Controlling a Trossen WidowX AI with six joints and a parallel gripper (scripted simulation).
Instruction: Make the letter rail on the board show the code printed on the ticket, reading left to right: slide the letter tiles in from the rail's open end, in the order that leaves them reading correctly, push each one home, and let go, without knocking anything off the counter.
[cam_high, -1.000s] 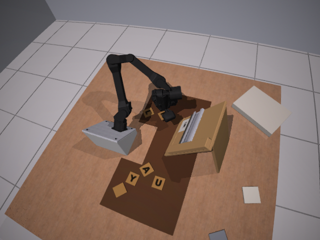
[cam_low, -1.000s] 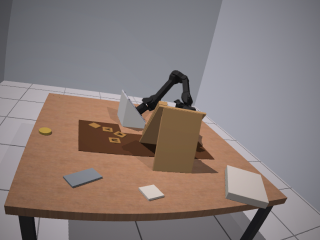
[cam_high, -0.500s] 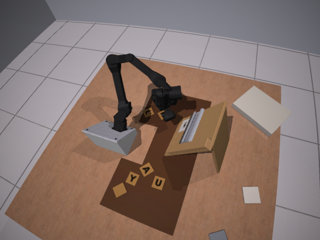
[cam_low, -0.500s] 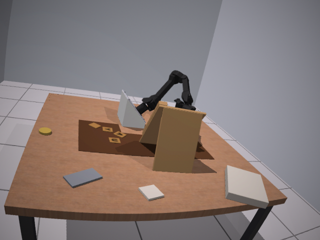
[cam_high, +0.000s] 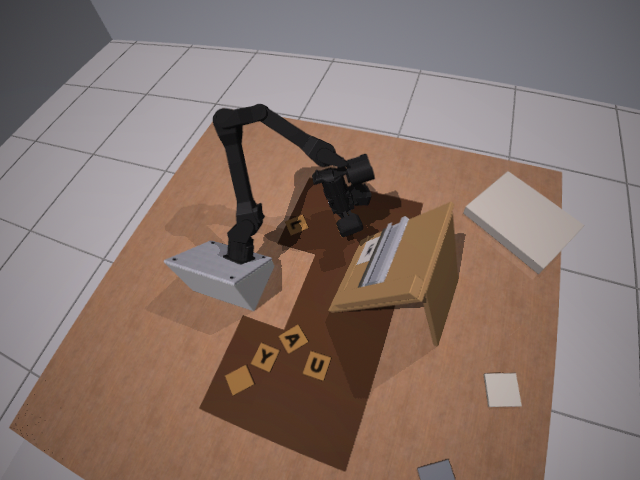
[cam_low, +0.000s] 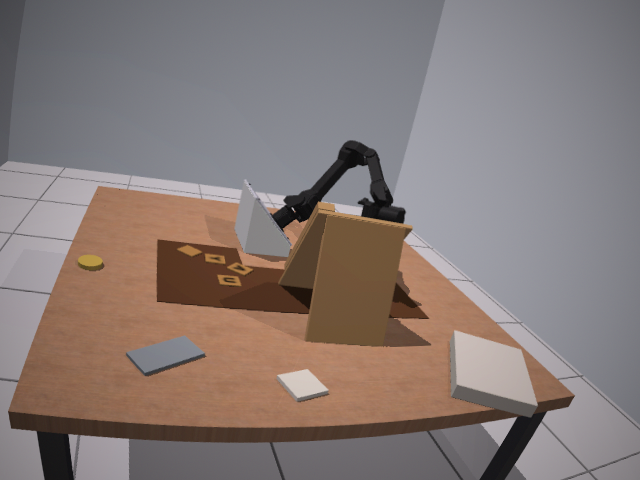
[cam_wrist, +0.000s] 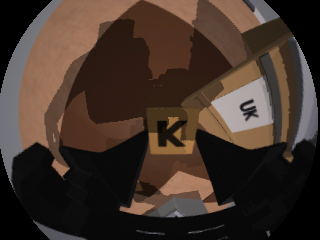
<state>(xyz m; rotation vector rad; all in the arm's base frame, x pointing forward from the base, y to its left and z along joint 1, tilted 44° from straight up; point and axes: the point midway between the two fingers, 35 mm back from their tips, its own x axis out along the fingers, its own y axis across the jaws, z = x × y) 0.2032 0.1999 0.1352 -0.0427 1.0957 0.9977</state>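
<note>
The white ticket is 9 cm ahead of my gripper tip, 6 cm to the right of it and 2 cm above it. Also, from my gripper tip: dark brown mat: 21 cm to the right, 5 cm below, 1 cm behind; then blank tile: 50 cm to the right, 6 cm behind, 4 cm below; then white slab: 45 cm ahead, 26 cm to the left, 3 cm below.
</note>
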